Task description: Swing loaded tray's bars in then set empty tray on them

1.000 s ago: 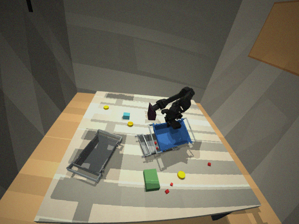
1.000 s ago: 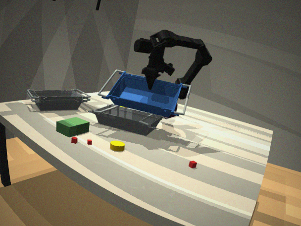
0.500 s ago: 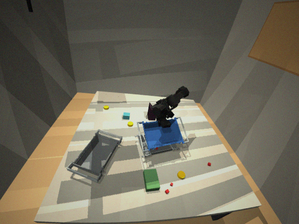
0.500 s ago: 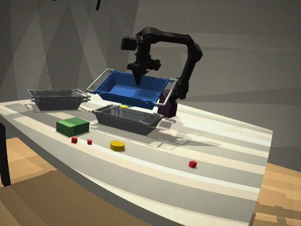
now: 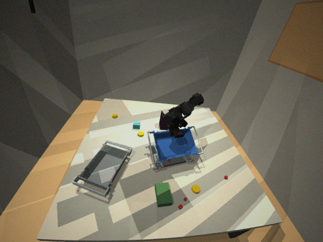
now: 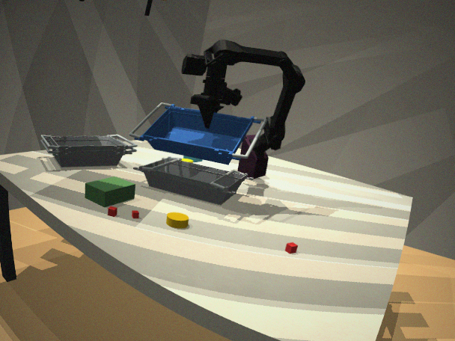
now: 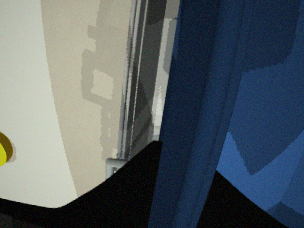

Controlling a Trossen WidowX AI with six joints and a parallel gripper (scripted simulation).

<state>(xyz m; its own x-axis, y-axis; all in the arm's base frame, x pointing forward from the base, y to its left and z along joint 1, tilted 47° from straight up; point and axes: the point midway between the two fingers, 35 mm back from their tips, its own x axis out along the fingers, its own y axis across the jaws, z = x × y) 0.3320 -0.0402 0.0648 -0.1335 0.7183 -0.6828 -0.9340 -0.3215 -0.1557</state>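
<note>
Now: the blue tray 80 mm ahead of my gripper tip and 30 mm to the left of it. Also, from my gripper tip: cyan cube (270 mm to the right, 260 mm behind, 160 mm below); then green block (330 mm ahead, 160 mm below, 30 mm to the right).
</note>
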